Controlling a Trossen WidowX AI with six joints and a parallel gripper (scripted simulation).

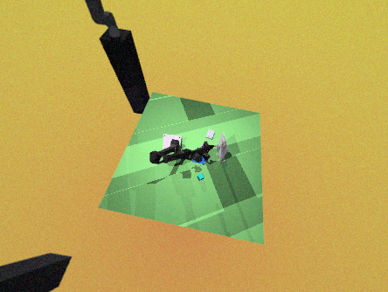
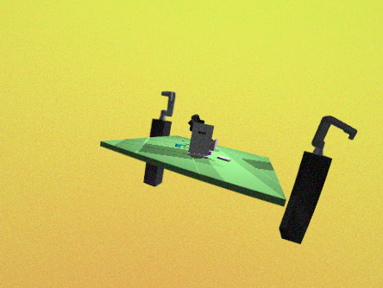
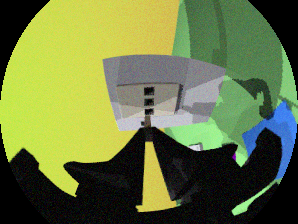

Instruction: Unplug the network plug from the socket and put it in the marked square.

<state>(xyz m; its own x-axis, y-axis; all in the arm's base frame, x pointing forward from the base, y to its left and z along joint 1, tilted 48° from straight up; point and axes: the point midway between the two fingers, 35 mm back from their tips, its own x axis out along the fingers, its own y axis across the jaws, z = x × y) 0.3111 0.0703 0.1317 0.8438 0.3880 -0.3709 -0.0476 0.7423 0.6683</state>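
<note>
The purple cube is 190 mm below my gripper tip, 80 mm to the left of it and 70 mm behind it. From my gripper tip the other things lie so: grey upright panel 90 mm ahead, 80 mm below, 30 mm to the left; grey square patch 240 mm to the left, 190 mm below, 20 mm behind; cyan cube 230 mm to the right, 190 mm below, 60 mm behind.
</note>
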